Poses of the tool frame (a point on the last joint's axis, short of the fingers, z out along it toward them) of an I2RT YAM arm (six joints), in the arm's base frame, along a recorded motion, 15 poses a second.
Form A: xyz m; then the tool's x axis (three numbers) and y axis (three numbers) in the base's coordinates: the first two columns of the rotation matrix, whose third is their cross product.
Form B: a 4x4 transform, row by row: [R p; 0 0 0 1], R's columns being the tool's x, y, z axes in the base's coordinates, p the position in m. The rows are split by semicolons. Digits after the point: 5 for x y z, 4 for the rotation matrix.
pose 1, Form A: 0.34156 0.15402 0.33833 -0.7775 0.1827 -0.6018 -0.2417 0.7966 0.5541
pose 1, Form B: -0.7775 -0.2417 0.5806 0.34156; 0.1827 0.7966 0.5763 0.15402; -0.6018 0.5541 -0.5752 0.33833; 0 0 0 1
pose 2, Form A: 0.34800 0.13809 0.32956 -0.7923 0.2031 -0.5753 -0.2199 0.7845 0.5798
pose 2, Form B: -0.7923 -0.2199 0.5691 0.34800; 0.2031 0.7845 0.5859 0.13809; -0.5753 0.5798 -0.5769 0.32956; 0 0 0 1
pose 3, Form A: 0.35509 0.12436 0.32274 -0.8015 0.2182 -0.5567 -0.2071 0.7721 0.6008
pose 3, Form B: -0.8015 -0.2071 0.5609 0.35509; 0.2182 0.7721 0.5968 0.12436; -0.5567 0.6008 -0.5736 0.32274; 0 0 0 1
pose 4, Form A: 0.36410 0.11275 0.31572 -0.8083 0.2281 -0.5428 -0.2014 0.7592 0.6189
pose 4, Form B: -0.8083 -0.2014 0.5533 0.36410; 0.2281 0.7592 0.6096 0.11275; -0.5428 0.6189 -0.5677 0.31572; 0 0 0 1
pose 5, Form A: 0.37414 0.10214 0.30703 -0.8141 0.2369 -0.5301 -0.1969 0.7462 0.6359
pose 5, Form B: -0.8141 -0.1969 0.5462 0.37414; 0.2369 0.7462 0.6221 0.10214; -0.5301 0.6359 -0.5608 0.30703; 0 0 0 1
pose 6, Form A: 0.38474 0.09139 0.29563 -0.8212 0.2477 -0.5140 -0.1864 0.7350 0.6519
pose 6, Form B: -0.8212 -0.1864 0.5393 0.38474; 0.2477 0.7350 0.6311 0.09139; -0.5140 0.6519 -0.5574 0.29563; 0 0 0 1
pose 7, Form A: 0.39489 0.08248 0.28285 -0.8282 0.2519 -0.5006 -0.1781 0.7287 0.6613
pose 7, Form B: -0.8282 -0.1781 0.5314 0.39489; 0.2519 0.7287 0.6368 0.08248; -0.5006 0.6613 -0.5586 0.28285; 0 0 0 1
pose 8, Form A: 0.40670 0.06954 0.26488 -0.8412 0.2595 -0.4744 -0.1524 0.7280 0.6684
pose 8, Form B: -0.8412 -0.1524 0.5188 0.40670; 0.2595 0.7280 0.6346 0.06954; -0.4744 0.6684 -0.5728 0.26488; 0 0 0 1
